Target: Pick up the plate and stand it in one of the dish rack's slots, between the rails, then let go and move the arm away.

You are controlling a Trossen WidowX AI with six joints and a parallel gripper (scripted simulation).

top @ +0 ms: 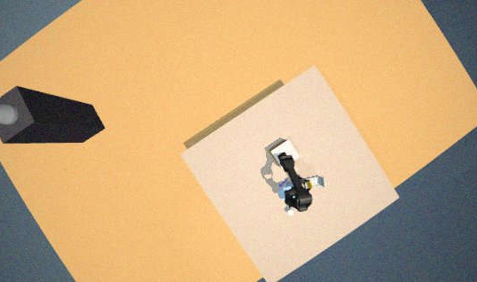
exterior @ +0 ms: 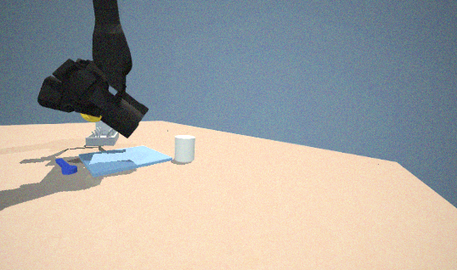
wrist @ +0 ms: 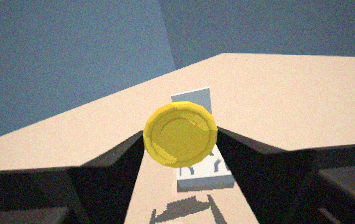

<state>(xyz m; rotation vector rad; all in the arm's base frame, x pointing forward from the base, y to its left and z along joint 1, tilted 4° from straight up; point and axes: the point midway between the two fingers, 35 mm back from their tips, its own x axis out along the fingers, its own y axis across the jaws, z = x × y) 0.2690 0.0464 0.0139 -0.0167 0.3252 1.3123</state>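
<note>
The grey dish rack is 3 cm ahead of my gripper tip, 4 cm to the left of it and 7 cm below it. Also, from my gripper tip: blue spoon 8 cm behind, 17 cm to the right, 9 cm below; then light blue mat 3 cm ahead, 16 cm to the right, 9 cm below; then yellow plate 1 cm to the right.
</note>
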